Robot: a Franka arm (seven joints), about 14 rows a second.
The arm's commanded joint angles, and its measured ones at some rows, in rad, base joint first. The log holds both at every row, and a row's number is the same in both.
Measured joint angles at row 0:
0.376, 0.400, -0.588, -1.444, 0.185, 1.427, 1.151
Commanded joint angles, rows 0 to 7:
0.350, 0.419, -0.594, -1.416, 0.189, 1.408, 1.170
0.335, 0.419, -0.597, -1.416, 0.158, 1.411, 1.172
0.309, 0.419, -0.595, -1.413, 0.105, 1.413, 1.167
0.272, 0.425, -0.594, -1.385, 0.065, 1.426, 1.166
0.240, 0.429, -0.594, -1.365, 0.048, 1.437, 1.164
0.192, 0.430, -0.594, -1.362, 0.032, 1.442, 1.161
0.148, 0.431, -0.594, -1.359, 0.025, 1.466, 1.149
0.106, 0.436, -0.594, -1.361, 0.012, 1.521, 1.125
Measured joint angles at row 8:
0.184, 0.414, -0.599, -1.402, 0.038, 1.476, 1.146
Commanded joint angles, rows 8 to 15:
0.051, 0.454, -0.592, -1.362, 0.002, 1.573, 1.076
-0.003, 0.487, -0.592, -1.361, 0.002, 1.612, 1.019
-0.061, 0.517, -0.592, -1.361, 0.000, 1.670, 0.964
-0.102, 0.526, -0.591, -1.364, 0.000, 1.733, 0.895
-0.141, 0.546, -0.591, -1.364, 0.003, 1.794, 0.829
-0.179, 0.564, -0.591, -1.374, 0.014, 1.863, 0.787
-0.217, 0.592, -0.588, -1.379, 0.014, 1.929, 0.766
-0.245, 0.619, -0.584, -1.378, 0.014, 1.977, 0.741
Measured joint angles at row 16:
-0.196, 0.570, -0.599, -1.403, 0.017, 1.908, 0.784
